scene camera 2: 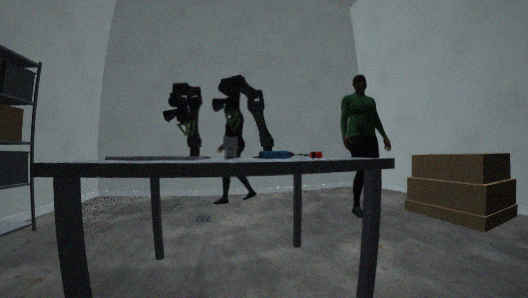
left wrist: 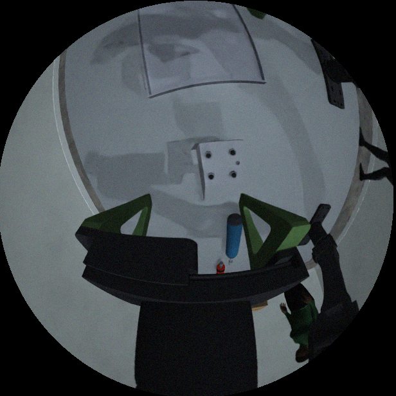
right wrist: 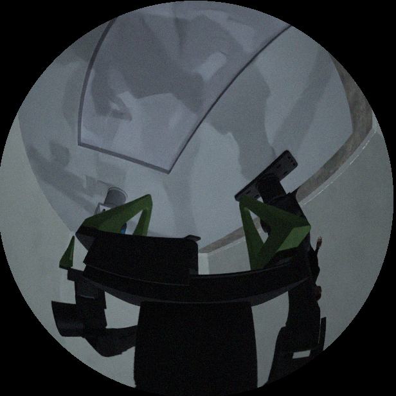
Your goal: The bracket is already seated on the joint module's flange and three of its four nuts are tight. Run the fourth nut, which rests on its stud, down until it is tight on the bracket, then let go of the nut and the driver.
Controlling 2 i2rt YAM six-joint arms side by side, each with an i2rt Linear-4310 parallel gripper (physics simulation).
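Places are measured from the left arm's base along level axes (x ahead, y left, z up), in metres.
Where they show: left gripper, fingertip midpoint: (scene camera 2: pixel 232 129); right gripper, fingertip midpoint: (scene camera 2: pixel 189 134).
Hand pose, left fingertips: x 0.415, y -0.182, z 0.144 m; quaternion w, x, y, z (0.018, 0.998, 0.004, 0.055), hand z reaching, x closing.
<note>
Things, the pixels of their centre, and the offset from my left fingertips.
- pale bracket, body centre: (scene camera 2: pixel 230 142) 0.031 m back, 0.013 m right, 0.062 m down
- grey joint module, body centre: (scene camera 2: pixel 230 151) 0.031 m back, 0.013 m right, 0.107 m down
- blue driver, body centre: (scene camera 2: pixel 281 154) 0.103 m back, 0.246 m left, 0.124 m down
- red-and-black tool part, body centre: (scene camera 2: pixel 312 155) 0.094 m back, 0.415 m left, 0.127 m down
The pale bracket (scene camera 2: pixel 231 140) (left wrist: pixel 221 164) (right wrist: pixel 101 207) sits on the grey joint module (scene camera 2: pixel 231 154) (right wrist: pixel 117 195). In the left wrist view four dark nuts or stud ends show on its top; how far down each sits, I cannot tell. The blue driver (scene camera 2: pixel 276 154) (left wrist: pixel 233 237) lies on the table beside the module, apart from both grippers; a sliver shows in the right wrist view. My left gripper (scene camera 2: pixel 233 120) (left wrist: pixel 195 198) is open and empty, above the table near the bracket, not touching it. My right gripper (scene camera 2: pixel 186 128) (right wrist: pixel 195 198) is open and empty, high above the table, farther left in scene camera 2.
A red-and-black tool part (scene camera 2: pixel 316 154) (left wrist: pixel 221 268) lies near the driver's tip. A dark-edged flat tray or mat (scene camera 2: pixel 150 158) (left wrist: pixel 200 85) (right wrist: pixel 125 159) lies on the table (scene camera 2: pixel 215 169). A shelf rack (scene camera 2: pixel 36 125), stacked boxes (scene camera 2: pixel 460 192) and two people stand around the table.
</note>
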